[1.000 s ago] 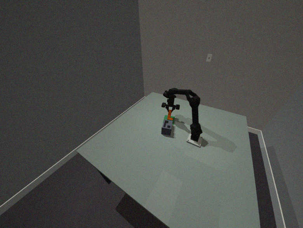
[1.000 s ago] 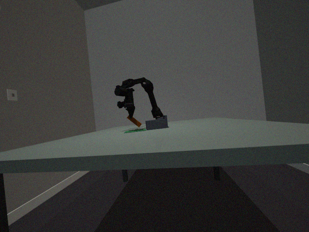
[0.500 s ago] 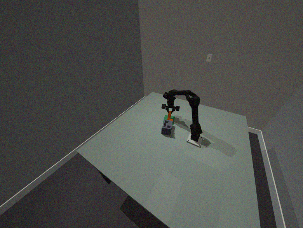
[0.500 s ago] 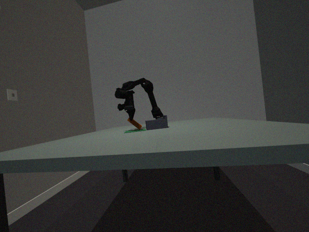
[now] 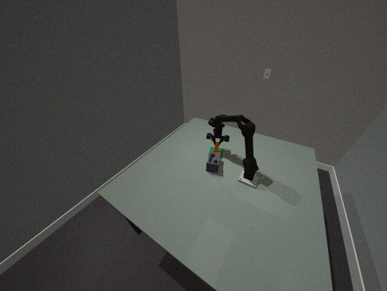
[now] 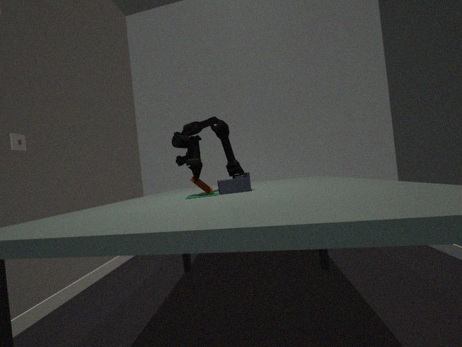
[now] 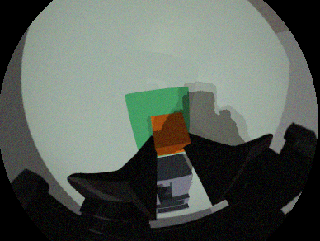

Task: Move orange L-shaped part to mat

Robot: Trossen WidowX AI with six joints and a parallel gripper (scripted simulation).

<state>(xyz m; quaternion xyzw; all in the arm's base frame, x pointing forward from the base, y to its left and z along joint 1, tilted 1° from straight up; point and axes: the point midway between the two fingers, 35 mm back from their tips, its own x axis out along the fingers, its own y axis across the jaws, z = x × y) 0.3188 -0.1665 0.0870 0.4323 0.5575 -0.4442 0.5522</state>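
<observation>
My gripper tip is 3 cm to the right of the orange L-shaped part, 3 cm above it and 2 cm past it. Also, from my gripper tip: green mat: 9 cm below, 2 cm to the left, 1 cm behind.
</observation>
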